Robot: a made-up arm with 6 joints.
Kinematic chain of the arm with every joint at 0, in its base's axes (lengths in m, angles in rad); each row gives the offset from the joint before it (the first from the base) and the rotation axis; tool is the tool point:
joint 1: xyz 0 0 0.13 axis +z
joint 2: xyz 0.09 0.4 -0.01 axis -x
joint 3: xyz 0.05 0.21 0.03 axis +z
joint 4: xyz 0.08 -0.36 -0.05 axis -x
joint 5: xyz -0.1 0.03 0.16 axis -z
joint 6: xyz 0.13 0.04 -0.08 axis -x
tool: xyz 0.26 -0.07 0
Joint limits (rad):
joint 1: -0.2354..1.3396
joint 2: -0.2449..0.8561
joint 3: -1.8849..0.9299
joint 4: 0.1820..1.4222
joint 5: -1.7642..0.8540
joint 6: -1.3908..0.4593
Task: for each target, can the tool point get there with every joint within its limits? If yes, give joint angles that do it. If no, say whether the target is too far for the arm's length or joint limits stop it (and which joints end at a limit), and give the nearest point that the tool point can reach.
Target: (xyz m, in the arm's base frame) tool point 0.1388 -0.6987 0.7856
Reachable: no: joint limits stop it (at a limit: joint 1, joint 4, joint 5) | nearest point -0.1999 -0.2011 0.3608 | short by 0.737 m
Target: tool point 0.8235 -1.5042 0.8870
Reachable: no: too far | nearest point 0.4403 -0.0620 0.2842 | short by 1.609 m
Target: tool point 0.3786 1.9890 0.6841
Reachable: no: too far | nearest point 0.1740 0.9144 0.2632 | short by 1.172 m
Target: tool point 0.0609 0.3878 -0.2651
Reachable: yes | joints 0.0244 0.6085 -1.4968 0.8644 -1.5337 -0.9348
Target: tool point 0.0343 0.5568 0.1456
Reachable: yes | joints 0.9702 0.0086 -0.1028 0.3077 -0.1382 -0.2228
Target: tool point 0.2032 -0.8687 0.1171
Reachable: no: joint limits stop it (at a limit: joint 1, joint 2, joint 4, joint 5) | nearest point -0.1845 -0.2819 0.1536 | short by 0.704 m
